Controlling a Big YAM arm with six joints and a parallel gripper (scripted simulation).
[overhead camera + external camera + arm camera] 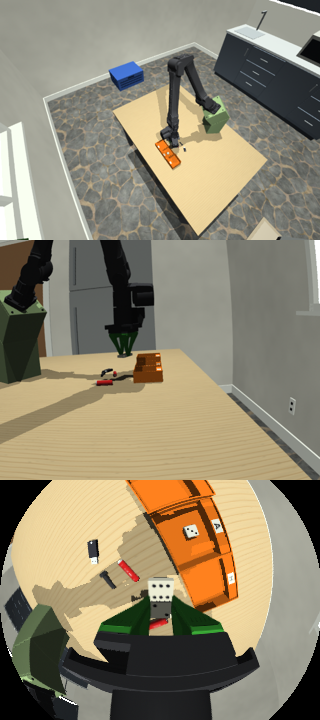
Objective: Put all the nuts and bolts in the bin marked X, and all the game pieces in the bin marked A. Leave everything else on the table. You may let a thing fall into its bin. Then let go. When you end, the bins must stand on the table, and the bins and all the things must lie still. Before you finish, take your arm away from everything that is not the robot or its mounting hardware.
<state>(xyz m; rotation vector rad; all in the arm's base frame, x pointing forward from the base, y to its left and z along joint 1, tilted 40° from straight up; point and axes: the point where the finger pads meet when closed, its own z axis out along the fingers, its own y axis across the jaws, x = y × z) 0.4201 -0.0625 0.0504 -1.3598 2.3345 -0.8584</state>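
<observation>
Right now the orange three-compartment bin tray is 8 cm ahead of my hand, 3 cm to the left of it and 5 cm below it. Also, from my hand: white domino: right at my hand; dark bolt: 7 cm behind, 6 cm to the left, 7 cm below; white die: 8 cm ahead, 4 cm to the left, 6 cm below.
</observation>
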